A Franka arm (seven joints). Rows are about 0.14 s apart.
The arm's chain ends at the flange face. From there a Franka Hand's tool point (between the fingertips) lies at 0.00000 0.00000 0.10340 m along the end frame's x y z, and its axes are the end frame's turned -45 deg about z.
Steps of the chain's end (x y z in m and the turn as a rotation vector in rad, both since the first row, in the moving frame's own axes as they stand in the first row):
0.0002, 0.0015, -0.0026, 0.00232, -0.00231, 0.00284
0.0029, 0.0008, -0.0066, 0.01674, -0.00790, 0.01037
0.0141, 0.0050, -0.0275, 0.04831, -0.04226, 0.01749
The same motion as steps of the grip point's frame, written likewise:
-0.0009, 0.0009, -0.0026, 0.00327, 0.00001, 0.00284
0.0021, 0.0008, -0.0066, 0.01742, 0.00625, 0.01037
0.0069, 0.0069, -0.0277, 0.06404, 0.00428, 0.01749

